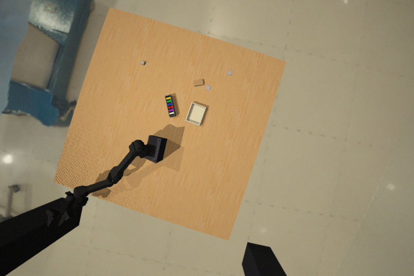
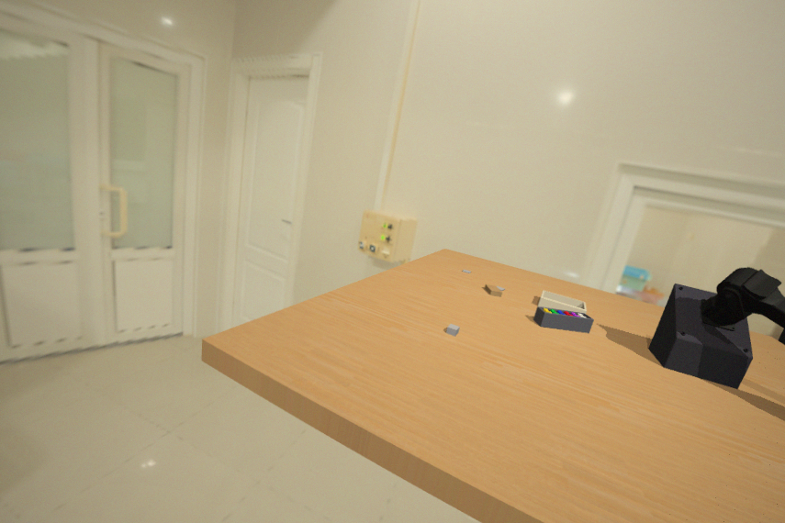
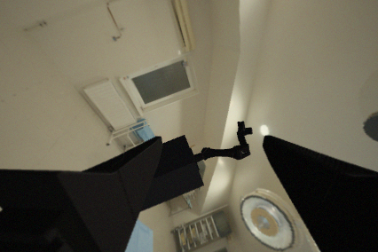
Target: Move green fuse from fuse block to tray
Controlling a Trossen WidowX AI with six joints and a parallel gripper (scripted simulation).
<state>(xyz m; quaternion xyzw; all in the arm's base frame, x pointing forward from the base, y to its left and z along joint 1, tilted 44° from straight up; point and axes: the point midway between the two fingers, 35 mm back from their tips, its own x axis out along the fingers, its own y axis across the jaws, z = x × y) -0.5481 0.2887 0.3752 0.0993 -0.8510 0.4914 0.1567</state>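
Now: the green fuse 920 mm ahead of my gripper tip, 480 mm to the right of it and 180 mm below it. The rest, counted from my gripper tip: tray 870 mm ahead, 670 mm to the right, 210 mm below.
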